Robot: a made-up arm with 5 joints. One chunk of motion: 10 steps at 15 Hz.
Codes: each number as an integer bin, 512 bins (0 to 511) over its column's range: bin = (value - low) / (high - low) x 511, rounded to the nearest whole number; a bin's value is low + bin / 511 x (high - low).
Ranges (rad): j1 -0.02..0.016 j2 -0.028..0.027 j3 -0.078..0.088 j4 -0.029..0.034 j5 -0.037..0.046
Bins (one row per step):
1: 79 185 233 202 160
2: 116 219 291 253 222
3: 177 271 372 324 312
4: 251 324 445 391 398
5: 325 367 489 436 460
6: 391 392 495 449 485
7: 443 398 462 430 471
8: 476 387 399 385 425
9: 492 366 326 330 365
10: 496 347 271 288 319
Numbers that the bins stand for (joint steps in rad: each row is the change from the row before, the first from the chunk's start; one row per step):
1: -0.01443 -0.00809 -0.00231 -0.00410 -0.01101
2: -0.01183 -0.00443 0.01653 0.00219 -0.00094
3: -0.00753 0.00117 0.04285 0.01095 0.01368
4: -0.00232 0.00687 0.06656 0.01921 0.02765
5: 0.00290 0.01150 0.08085 0.02475 0.03772
6: 0.00755 0.01419 0.08280 0.02636 0.04178
7: 0.01121 0.01484 0.07208 0.02401 0.03950
8: 0.01353 0.01365 0.05162 0.01847 0.03203
9: 0.01466 0.01139 0.02790 0.01168 0.02229
10: 0.01494 0.00935 0.01004 0.00651 0.01481

